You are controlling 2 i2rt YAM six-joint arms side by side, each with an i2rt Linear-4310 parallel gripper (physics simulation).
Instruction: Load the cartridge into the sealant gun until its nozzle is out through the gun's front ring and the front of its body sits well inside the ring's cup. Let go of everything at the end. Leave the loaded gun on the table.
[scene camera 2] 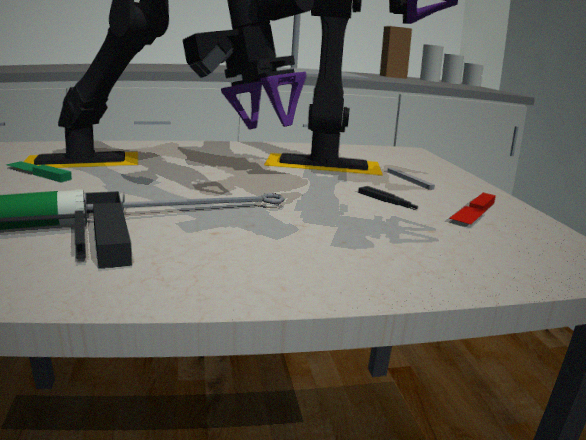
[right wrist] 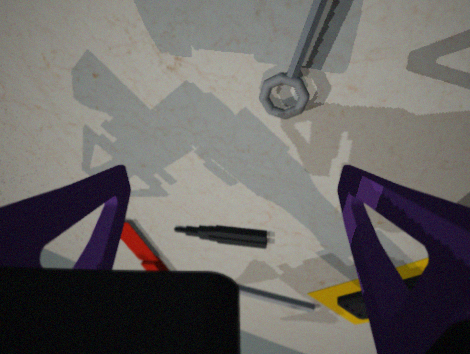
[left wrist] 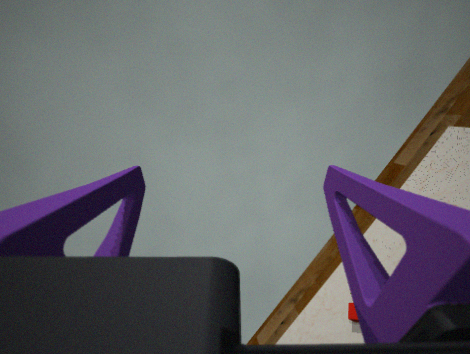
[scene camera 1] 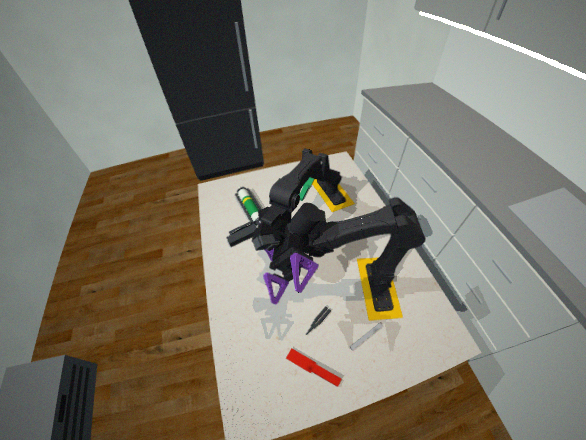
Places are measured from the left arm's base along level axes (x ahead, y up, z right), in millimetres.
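Where they show: left gripper, between the fingertips: (left wrist: 234, 176) (scene camera 1: 285, 298); right gripper, between the fingertips: (scene camera 2: 269, 127) (right wrist: 234, 177); left arm's base, origin of its link: (scene camera 2: 323, 163) (scene camera 1: 378, 286); right arm's base, origin of its link: (scene camera 2: 80, 160) (scene camera 1: 330, 191).
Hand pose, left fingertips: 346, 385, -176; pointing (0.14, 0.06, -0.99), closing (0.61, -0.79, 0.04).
Note:
Each offset is from my left fingertips to the top centre of the thing, as dx, dy, dz. "pt": to the spot under its first point.
The sealant gun lies on the table. Its dark handle @(pt +203, -352, +442) (scene camera 1: 243, 233) (scene camera 2: 114, 240) is at the near edge, and its thin rod @(+70, -359, +394) (scene camera 2: 200, 202) (right wrist: 306, 45) ends in a grey ring pull @(pt +9, -370, +270) (scene camera 2: 262, 199) (right wrist: 265, 95). The green and white cartridge @(+199, -336, +638) (scene camera 1: 249, 206) (scene camera 2: 30, 206) lies along the gun's frame, its rear end close to the handle. Its front end is out of scene camera 2, and the nozzle and front ring are too small to make out. My right gripper (scene camera 2: 270, 126) (right wrist: 234, 177) is open and empty, above the table near the ring pull. My left gripper (scene camera 1: 287, 297) (left wrist: 234, 176) is open and empty, high above the table.
A red tool @(-68, -369, -103) (scene camera 1: 315, 367) (scene camera 2: 472, 210), a black pen-like tool @(-93, -375, +54) (scene camera 1: 319, 320) (scene camera 2: 385, 197) (right wrist: 240, 236) and a grey bar @(-261, -376, -11) (scene camera 1: 366, 336) (scene camera 2: 410, 177) lie on the table. A green tool @(-95, -369, +745) (scene camera 1: 307, 189) (scene camera 2: 50, 172) lies near the right arm's base. The arms crowd together in scene camera 1.

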